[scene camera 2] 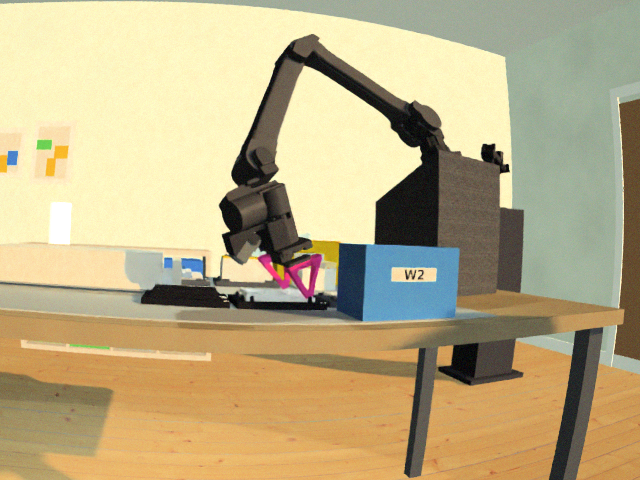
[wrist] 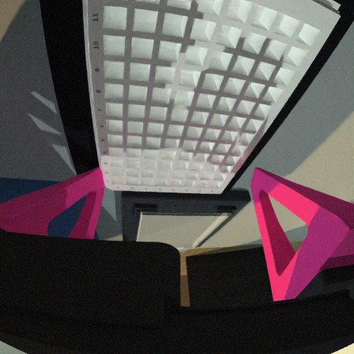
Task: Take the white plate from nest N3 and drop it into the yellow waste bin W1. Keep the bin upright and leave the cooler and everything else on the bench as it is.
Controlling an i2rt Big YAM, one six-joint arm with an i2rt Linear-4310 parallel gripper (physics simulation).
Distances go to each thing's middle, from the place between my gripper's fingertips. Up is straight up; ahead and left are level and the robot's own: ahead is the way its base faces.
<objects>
My gripper is now 4 cm short of the white plate [scene camera 2: 262, 295] and 1 cm to the right of it. Also, from my hand: yellow waste bin W1 [scene camera 2: 329, 250]: 51 cm to the right, 14 cm behind, 4 cm above; then yellow-topped box [scene camera 2: 253, 271]: 38 cm to the right, 5 cm ahead, 2 cm above; then blue bin W2 [scene camera 2: 376, 282]: 14 cm behind, 13 cm to the left, 4 cm above.
</objects>
